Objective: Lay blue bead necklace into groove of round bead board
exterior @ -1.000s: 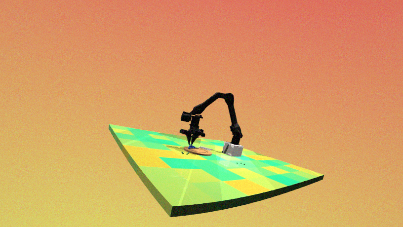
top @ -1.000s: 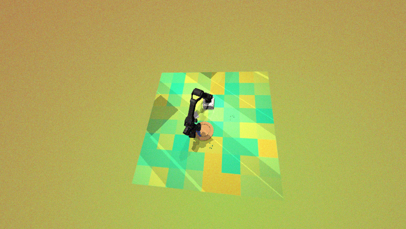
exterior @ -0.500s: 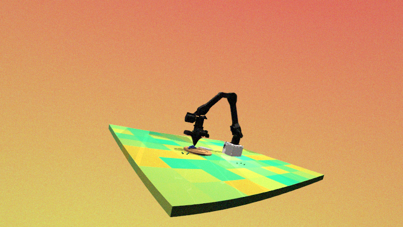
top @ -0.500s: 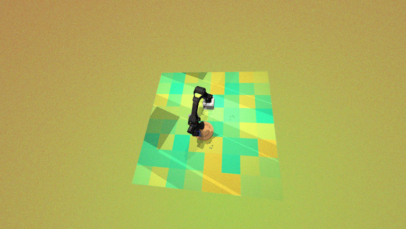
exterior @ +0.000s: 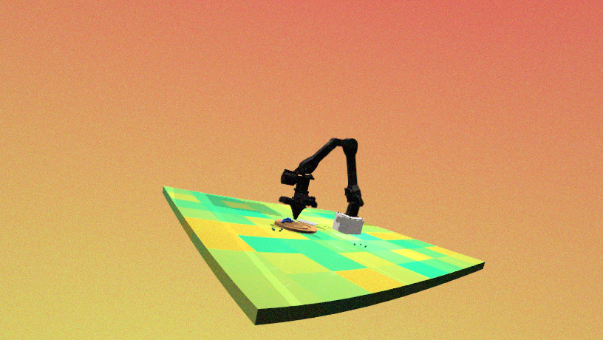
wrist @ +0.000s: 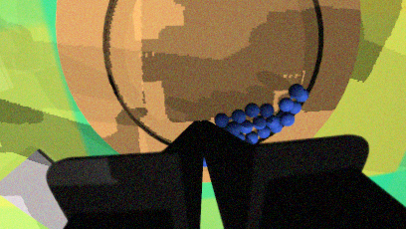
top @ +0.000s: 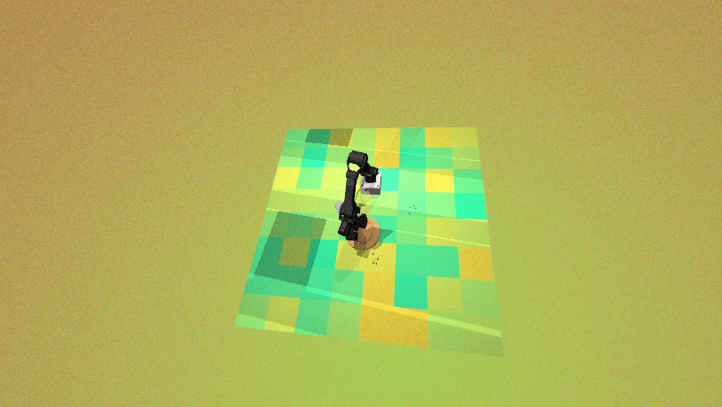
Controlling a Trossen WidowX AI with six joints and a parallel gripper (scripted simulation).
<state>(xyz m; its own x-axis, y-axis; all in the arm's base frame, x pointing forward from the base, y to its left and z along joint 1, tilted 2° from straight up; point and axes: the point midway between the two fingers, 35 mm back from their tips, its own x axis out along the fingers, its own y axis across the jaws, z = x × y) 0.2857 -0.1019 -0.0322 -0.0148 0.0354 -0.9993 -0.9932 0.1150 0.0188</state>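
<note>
My gripper tip is 4 cm to the right of the round bead board, 2 cm short of it and 2 cm above it. From my gripper tip the other things lie so: flat grey piece 16 cm behind, 7 cm to the right, 3 cm below.
</note>
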